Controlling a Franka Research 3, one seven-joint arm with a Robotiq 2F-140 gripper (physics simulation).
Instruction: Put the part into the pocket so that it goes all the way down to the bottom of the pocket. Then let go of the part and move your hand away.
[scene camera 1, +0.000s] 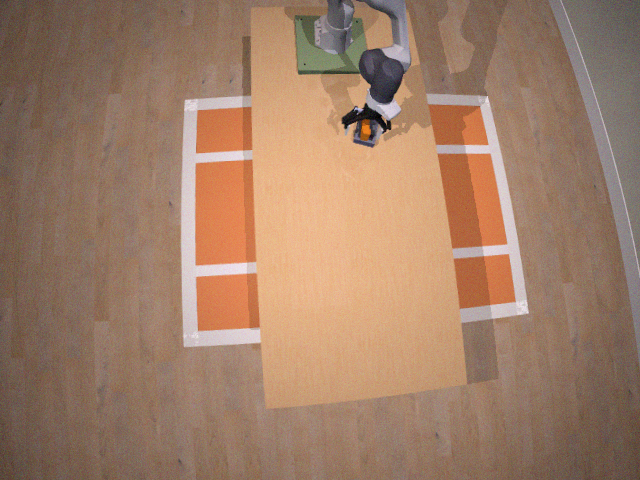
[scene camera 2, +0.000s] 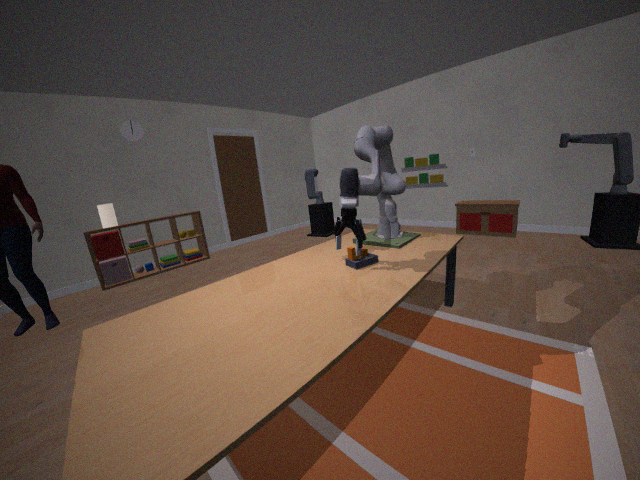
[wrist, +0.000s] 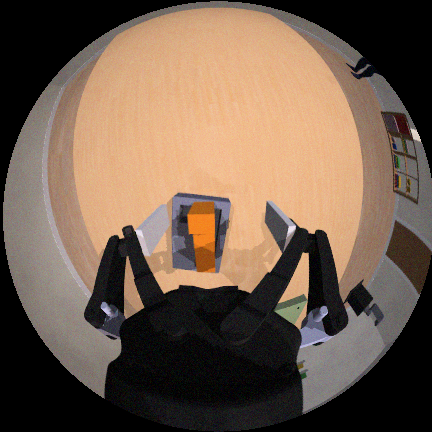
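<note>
The orange part (scene camera 1: 365, 130) (scene camera 2: 351, 253) (wrist: 204, 245) has a taller end and a long lower arm. It rests on the grey-blue block with the pocket (scene camera 1: 364, 143) (scene camera 2: 361, 262) (wrist: 180, 256) and stands above its top. In the wrist view, dark pocket openings show beside the part, and the part's near end overlaps the block's near rim. How deep its underside reaches is hidden. My gripper (scene camera 1: 367, 128) (scene camera 2: 348, 245) (wrist: 215, 212) is open and empty. Its fingers are spread to either side of the block, with the part between them but apart from both pads.
The block stands on the long wooden table (scene camera 1: 356, 268) (scene camera 2: 248, 320) (wrist: 215, 110). The arm's green base plate (scene camera 1: 330, 64) (scene camera 2: 395, 240) (wrist: 292, 310) is at the table's far end. A person (scene camera 2: 18, 242) stands on the floor left of the table in the second scene view.
</note>
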